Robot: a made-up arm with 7 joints. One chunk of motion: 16 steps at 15 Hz.
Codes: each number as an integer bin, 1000 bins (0 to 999) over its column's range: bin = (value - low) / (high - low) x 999, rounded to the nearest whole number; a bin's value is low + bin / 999 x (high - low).
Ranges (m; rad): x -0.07..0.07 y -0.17..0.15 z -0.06..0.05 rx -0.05..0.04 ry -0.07..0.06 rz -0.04..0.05
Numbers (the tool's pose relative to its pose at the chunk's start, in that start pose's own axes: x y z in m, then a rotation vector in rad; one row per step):
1: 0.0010 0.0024 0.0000 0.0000 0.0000 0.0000
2: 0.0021 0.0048 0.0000 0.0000 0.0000 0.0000
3: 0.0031 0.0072 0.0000 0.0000 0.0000 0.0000
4: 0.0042 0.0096 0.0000 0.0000 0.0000 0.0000
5: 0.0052 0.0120 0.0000 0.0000 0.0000 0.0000
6: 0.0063 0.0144 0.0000 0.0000 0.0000 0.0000
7: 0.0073 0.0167 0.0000 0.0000 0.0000 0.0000
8: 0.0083 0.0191 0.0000 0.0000 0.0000 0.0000
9: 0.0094 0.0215 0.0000 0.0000 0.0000 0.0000
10: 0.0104 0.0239 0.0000 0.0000 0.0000 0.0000
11: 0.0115 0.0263 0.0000 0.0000 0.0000 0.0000
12: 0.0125 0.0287 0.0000 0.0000 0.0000 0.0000
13: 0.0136 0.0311 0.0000 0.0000 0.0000 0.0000
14: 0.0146 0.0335 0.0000 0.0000 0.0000 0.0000
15: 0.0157 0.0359 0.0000 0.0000 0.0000 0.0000
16: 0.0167 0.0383 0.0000 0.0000 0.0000 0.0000
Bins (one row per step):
1: 507 538 545 555 538 444
2: 514 546 545 555 538 444
3: 522 553 545 555 538 444
4: 529 561 545 555 538 444
5: 537 568 545 555 538 444
6: 544 576 545 555 538 444
7: 552 583 545 555 538 444
8: 559 590 545 555 538 444
9: 567 598 545 555 538 444
10: 574 605 545 555 538 444
11: 582 613 545 555 538 444
12: 589 620 545 555 538 444
13: 597 628 545 555 538 444
14: 604 635 545 555 538 444
15: 612 643 545 555 538 444
16: 619 650 545 555 538 444

